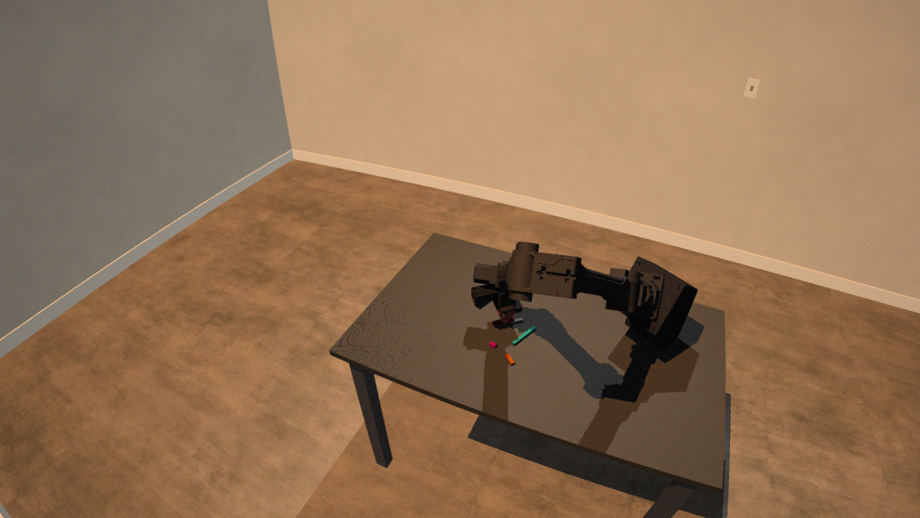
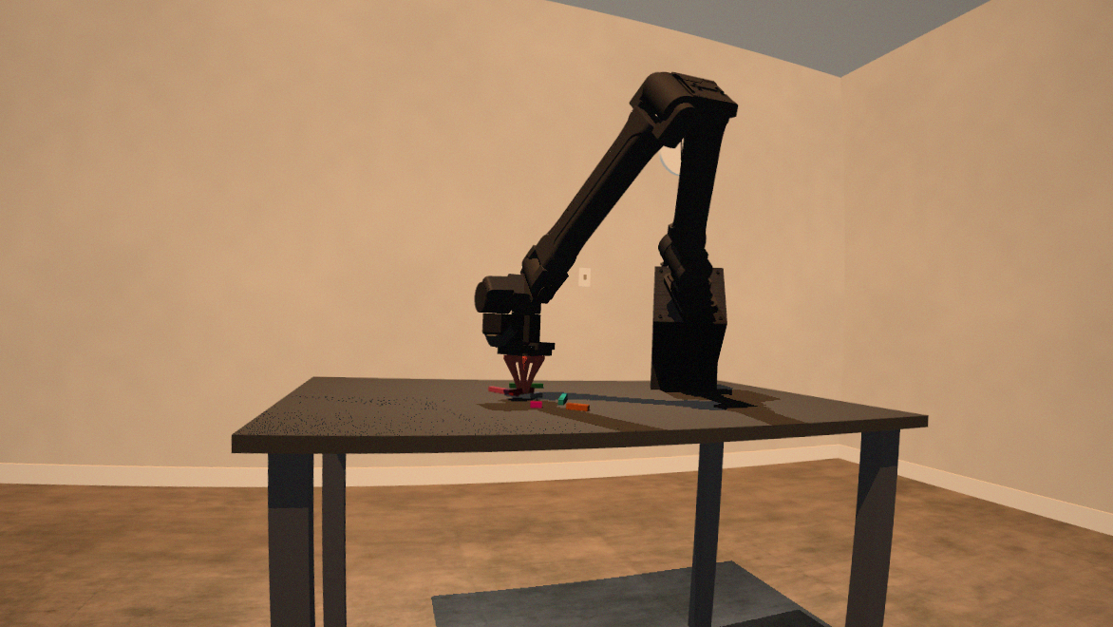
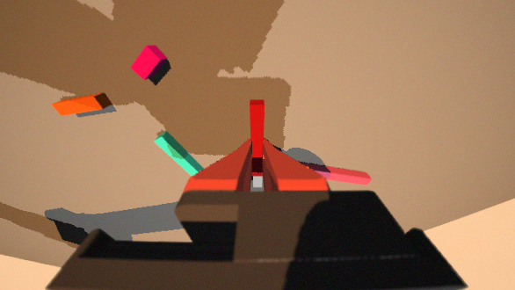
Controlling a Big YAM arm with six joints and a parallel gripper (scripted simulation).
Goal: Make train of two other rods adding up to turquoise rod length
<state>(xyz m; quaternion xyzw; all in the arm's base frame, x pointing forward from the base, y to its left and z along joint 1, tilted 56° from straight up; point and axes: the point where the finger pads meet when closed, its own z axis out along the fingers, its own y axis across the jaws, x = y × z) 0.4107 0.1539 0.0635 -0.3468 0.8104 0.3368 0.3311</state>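
My hand is right at the red rod. From my hand the other things lie so: grey rod: 30 mm behind, 40 mm to the right, 20 mm below; turquoise rod: 80 mm behind, 20 mm below; pink rod: 40 mm ahead, 80 mm to the right, 20 mm below.
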